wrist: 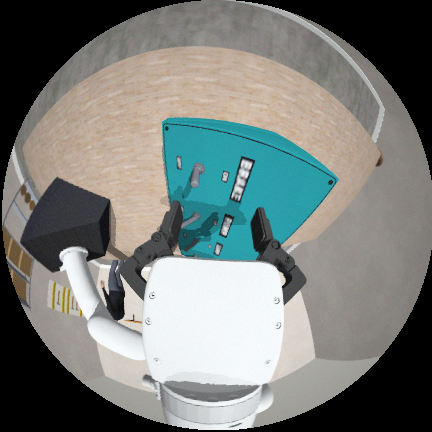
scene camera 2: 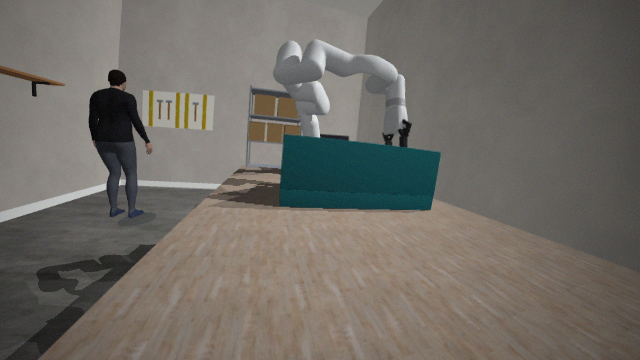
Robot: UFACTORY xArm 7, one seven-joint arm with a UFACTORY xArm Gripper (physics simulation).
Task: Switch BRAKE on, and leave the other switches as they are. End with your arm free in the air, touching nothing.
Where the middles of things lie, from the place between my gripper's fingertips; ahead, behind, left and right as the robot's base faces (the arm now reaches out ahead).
I see my gripper 3 cm short of the teal switch panel (scene camera 2: 316, 172), 18 cm to the left of it and 11 cm above it.
